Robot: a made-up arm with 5 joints.
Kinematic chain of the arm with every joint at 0, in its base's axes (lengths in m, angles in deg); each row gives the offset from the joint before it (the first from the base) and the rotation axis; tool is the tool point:
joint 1: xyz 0 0 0.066 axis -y
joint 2: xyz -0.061 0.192 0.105 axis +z
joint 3: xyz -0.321 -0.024 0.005 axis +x
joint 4: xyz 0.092 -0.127 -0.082 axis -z
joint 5: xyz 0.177 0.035 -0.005 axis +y
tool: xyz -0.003 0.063 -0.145
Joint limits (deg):
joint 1: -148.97..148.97
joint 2: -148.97..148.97
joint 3: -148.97..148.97
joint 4: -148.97..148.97
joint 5: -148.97..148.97
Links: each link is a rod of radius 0.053 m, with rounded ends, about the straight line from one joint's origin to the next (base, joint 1, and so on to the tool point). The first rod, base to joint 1, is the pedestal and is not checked.
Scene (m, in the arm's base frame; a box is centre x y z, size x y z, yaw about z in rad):
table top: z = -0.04
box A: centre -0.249 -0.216 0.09 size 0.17 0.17 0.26 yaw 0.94
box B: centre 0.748 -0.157 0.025 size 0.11 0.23 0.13 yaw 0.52
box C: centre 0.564 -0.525 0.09 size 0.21 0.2 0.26 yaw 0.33
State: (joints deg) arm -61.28 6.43 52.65 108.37 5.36
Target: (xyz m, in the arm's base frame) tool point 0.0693 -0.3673 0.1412
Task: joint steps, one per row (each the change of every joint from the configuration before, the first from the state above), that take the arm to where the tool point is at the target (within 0.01 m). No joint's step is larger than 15 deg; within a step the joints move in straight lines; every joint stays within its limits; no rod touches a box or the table.
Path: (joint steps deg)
1: -4.34 -5.92 -14.14 0.96 9.96
2: -4.34 -5.91 -14.15 0.96 9.96
3: -4.34 -5.92 -14.14 0.97 9.96
4: -4.34 -5.91 -14.15 0.96 9.95
5: -4.34 -5.92 -14.14 0.96 9.96
6: -4.34 -5.91 -14.15 0.96 9.96
7: 1.90 8.87 1.22 1.47 -14.89
8: 1.90 8.87 1.21 1.46 -14.89
9: 1.89 8.88 1.22 1.47 -14.89
10: 1.90 8.87 1.21 1.46 -14.89
11: 1.89 8.87 1.22 1.47 -14.89
12: 1.90 8.88 1.21 1.47 -14.89
13: 1.90 8.87 1.21 1.46 -14.90

